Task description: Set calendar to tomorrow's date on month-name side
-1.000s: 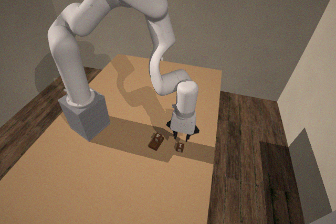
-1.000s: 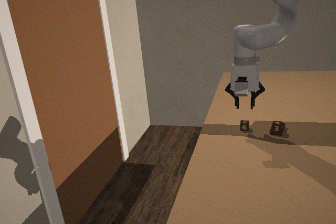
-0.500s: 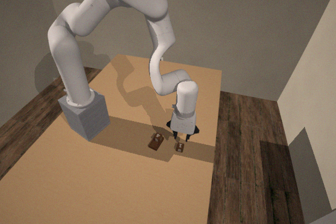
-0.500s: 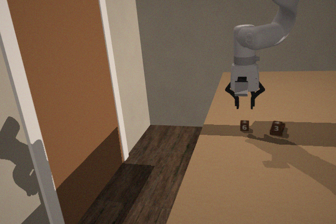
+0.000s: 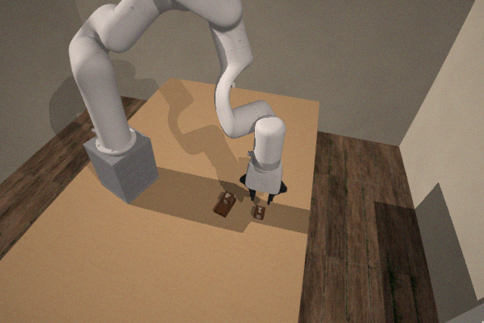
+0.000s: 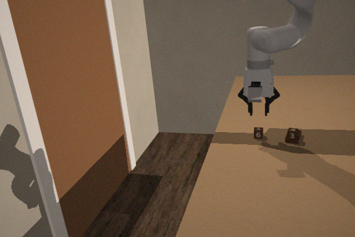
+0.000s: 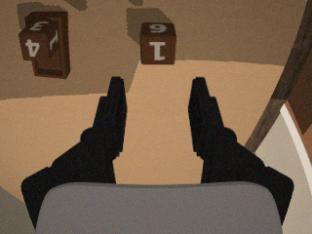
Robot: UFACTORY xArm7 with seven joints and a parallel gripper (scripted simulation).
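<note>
My hand is 9 cm above the digit cube. Round my hand: brown calendar tray: 12 cm behind, 1 cm to the right, 10 cm below.
</note>
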